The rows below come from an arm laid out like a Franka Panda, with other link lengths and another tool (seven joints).
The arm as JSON. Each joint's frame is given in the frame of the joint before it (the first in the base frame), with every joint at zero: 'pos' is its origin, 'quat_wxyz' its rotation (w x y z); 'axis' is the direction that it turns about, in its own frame. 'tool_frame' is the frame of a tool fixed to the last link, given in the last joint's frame.
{
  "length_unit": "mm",
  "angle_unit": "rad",
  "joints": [
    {
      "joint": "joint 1",
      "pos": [
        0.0,
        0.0,
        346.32
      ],
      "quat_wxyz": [
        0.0,
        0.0,
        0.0,
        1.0
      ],
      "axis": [
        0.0,
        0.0,
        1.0
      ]
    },
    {
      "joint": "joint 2",
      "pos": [
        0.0,
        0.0,
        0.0
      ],
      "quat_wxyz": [
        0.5,
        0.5,
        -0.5,
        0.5
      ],
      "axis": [
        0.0,
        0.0,
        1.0
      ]
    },
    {
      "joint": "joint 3",
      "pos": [
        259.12,
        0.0,
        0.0
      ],
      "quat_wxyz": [
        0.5,
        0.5,
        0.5,
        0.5
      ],
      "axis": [
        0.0,
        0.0,
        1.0
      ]
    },
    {
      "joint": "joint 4",
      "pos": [
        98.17,
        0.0,
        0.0
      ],
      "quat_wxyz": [
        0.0,
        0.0,
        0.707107,
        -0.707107
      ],
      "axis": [
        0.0,
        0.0,
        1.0
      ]
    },
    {
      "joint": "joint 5",
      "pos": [
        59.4,
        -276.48,
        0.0
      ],
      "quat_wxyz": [
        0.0,
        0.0,
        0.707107,
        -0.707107
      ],
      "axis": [
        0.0,
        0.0,
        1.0
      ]
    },
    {
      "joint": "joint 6",
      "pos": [
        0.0,
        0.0,
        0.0
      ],
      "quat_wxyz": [
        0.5,
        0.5,
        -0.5,
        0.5
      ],
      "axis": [
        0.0,
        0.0,
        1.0
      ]
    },
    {
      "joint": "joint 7",
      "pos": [
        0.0,
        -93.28,
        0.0
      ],
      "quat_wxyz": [
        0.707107,
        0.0,
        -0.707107,
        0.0
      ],
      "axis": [
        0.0,
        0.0,
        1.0
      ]
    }
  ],
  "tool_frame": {
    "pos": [
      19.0,
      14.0,
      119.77
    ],
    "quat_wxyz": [
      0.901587,
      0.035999,
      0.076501,
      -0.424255
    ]
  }
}
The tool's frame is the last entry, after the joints.
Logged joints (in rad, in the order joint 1, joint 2, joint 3, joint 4, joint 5, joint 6, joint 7), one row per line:
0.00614 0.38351 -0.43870 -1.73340 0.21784 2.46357 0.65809
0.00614 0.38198 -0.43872 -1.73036 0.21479 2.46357 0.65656
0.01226 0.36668 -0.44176 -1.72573 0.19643 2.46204 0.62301
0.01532 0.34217 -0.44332 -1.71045 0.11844 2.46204 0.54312
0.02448 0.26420 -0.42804 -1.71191 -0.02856 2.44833 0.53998
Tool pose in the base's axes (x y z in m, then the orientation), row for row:
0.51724 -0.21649 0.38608 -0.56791 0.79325 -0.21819 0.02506
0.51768 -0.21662 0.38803 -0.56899 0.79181 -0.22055 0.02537
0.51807 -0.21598 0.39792 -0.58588 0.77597 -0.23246 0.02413
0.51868 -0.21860 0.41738 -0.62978 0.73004 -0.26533 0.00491
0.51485 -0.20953 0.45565 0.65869 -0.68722 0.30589 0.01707
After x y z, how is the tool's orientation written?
As a quaternion, x y z w.
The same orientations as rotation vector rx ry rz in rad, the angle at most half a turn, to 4 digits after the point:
-1.7562 2.4531 -0.6747
-1.7592 2.4482 -0.6819
-1.8128 2.4010 -0.7193
-1.9723 2.2863 -0.8310
2.0471 -2.1358 0.9507

